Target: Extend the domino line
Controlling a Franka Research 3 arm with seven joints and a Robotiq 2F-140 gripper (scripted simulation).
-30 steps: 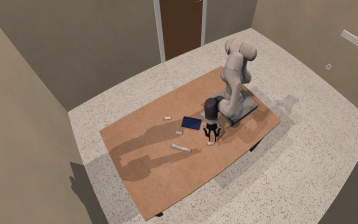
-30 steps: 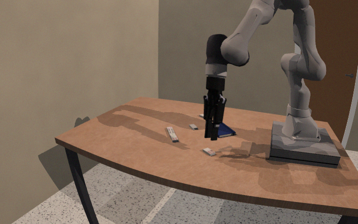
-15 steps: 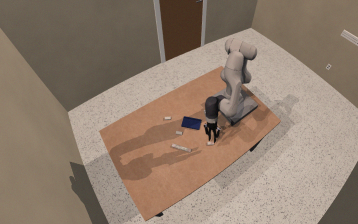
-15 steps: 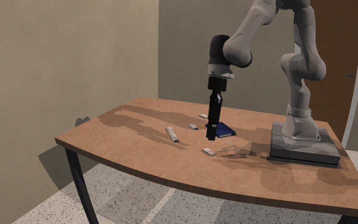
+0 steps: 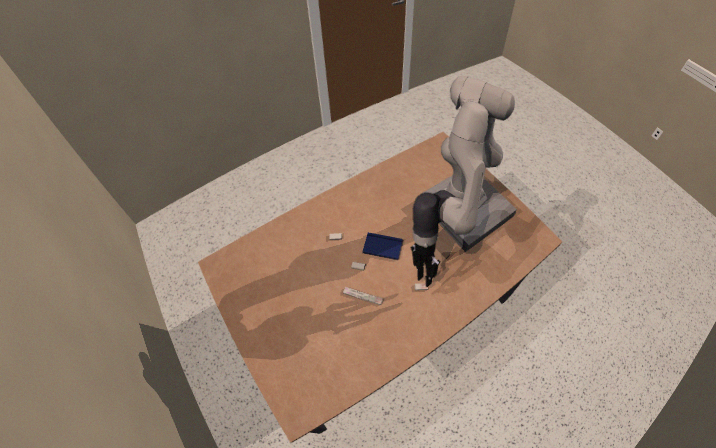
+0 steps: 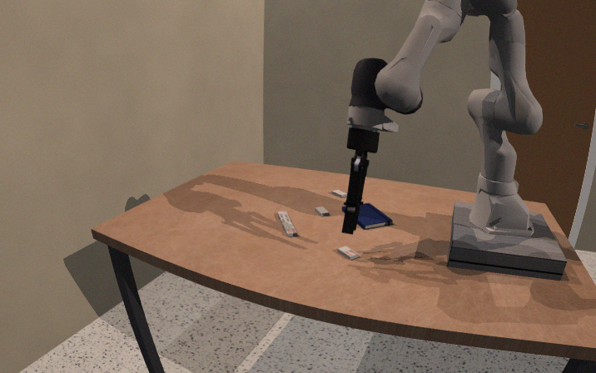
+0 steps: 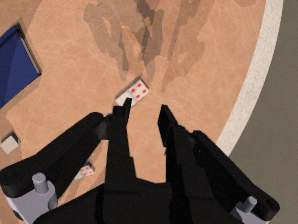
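Now: the domino 100 mm below my hand. Round my hand: dark blue book: 250 mm to the right, 90 mm below, 20 mm ahead.
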